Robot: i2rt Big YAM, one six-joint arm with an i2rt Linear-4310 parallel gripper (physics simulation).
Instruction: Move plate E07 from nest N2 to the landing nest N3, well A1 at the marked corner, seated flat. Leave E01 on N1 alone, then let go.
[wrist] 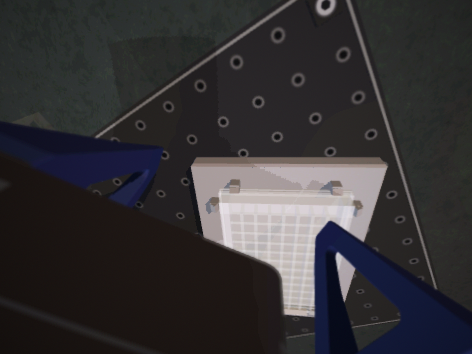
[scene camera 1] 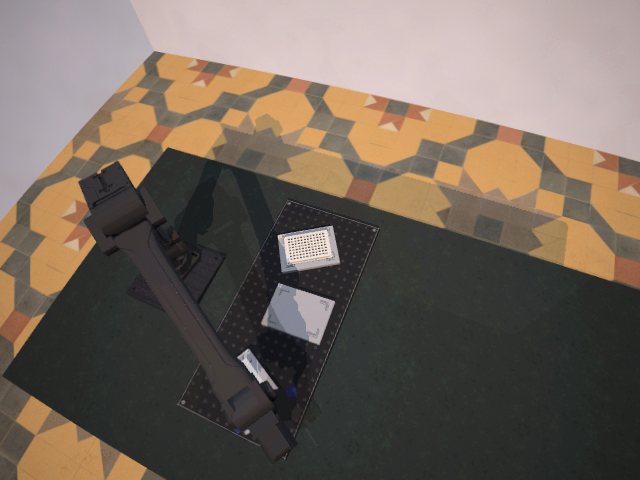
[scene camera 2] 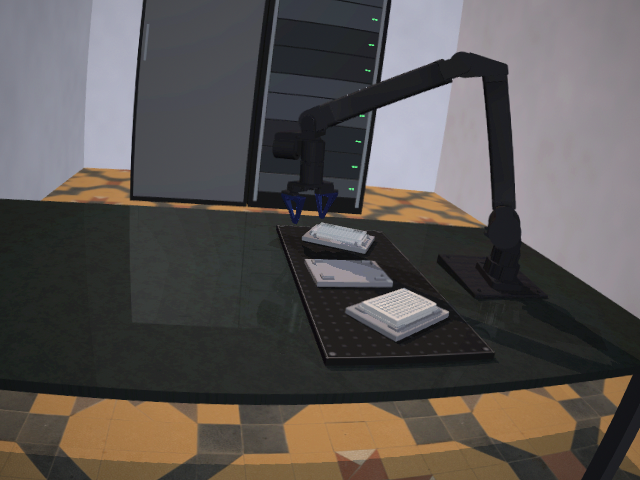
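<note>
A clear, gridded plate [scene camera 2: 341, 233] [wrist: 265, 250] sits in a pale nest [scene camera 2: 330, 244] [wrist: 212, 175] at the board's far end in scene camera 2. An opaque white well plate [scene camera 1: 308, 246] [scene camera 2: 400, 304] sits in the nest [scene camera 1: 334, 258] [scene camera 2: 379, 329] at the opposite end. The middle nest [scene camera 1: 310, 315] [scene camera 2: 354, 273] holds no plate. No plate or nest labels are readable, nor is a marked corner. My gripper [scene camera 2: 308, 219] [wrist: 244, 195] is open and empty above the clear plate's end of the board, its fingertips apart from the plate and offset to one side. The arm partly hides that plate in scene camera 1.
The nests stand on a black perforated board [scene camera 1: 356, 248] [scene camera 2: 351, 348] on a dark table [scene camera 1: 465, 361] [scene camera 2: 180, 330]. The arm's base [scene camera 1: 211, 263] [scene camera 2: 465, 276] stands beside the board. A cabinet [scene camera 2: 196, 103] and a server rack [scene camera 2: 263, 118] stand behind the table.
</note>
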